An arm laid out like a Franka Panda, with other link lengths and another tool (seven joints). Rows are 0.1 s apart.
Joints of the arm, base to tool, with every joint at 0 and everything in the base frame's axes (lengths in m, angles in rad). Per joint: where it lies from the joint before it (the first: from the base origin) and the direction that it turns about. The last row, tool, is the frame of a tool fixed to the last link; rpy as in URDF.
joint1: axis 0 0 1 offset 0 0 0.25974
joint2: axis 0 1 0 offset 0 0 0
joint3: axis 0 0 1 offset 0 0 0.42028
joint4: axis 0 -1 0 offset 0.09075 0 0
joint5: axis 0 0 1 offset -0.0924 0 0.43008
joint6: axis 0 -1 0 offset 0 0 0
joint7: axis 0 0 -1 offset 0.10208 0 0
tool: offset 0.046 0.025 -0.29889 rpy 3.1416 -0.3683 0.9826
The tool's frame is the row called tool.
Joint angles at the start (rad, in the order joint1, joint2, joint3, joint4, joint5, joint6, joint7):
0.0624, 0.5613, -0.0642, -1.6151, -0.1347, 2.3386, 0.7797
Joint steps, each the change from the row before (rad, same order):
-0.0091, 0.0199, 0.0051, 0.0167, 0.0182, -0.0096, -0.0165
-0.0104, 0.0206, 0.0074, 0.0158, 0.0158, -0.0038, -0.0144
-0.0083, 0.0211, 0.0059, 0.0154, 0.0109, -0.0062, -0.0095
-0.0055, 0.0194, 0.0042, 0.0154, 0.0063, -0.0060, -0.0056
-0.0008, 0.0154, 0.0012, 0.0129, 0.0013, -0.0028, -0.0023
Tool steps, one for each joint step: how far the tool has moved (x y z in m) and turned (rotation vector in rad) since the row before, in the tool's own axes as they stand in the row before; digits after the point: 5 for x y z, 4 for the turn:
-0.00390, 0.00005, 0.01008, 0.0158, -0.0100, 0.0062
-0.00286, -0.00012, 0.01069, 0.0150, -0.0055, 0.0059
-0.00418, -0.00016, 0.01112, 0.0119, -0.0093, 0.0054
-0.00299, -0.00014, 0.00977, 0.0081, -0.0083, 0.0034
-0.00091, -0.00066, 0.00741, 0.0032, -0.0047, -0.0010

